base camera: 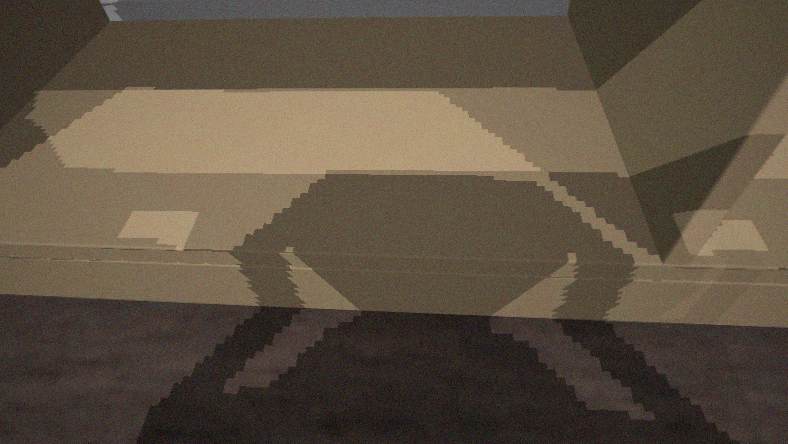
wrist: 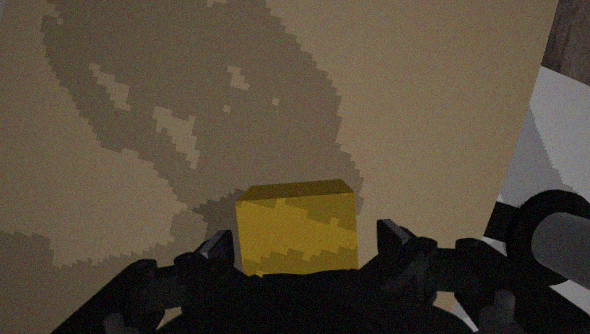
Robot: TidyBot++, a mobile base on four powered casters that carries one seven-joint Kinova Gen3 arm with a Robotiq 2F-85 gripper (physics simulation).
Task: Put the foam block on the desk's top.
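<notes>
The yellow foam block appears to rest on the light tan desk top in the wrist view, with a dark shadow against its far left corner. My gripper is open above it. The block shows between the two spread fingers, nearer the left fingertip, with a wider gap at the right one. The gripper's body hides the block's near edge. The tan desk also fills much of the base view, with patches of light and shadow. The block and the gripper do not show in the base view.
The desk top's right edge runs down the right of the wrist view. Beyond it are a pale grey surface, a black rounded part with a grey cylinder and brown wooden floor. Dark floor lies before the desk in the base view.
</notes>
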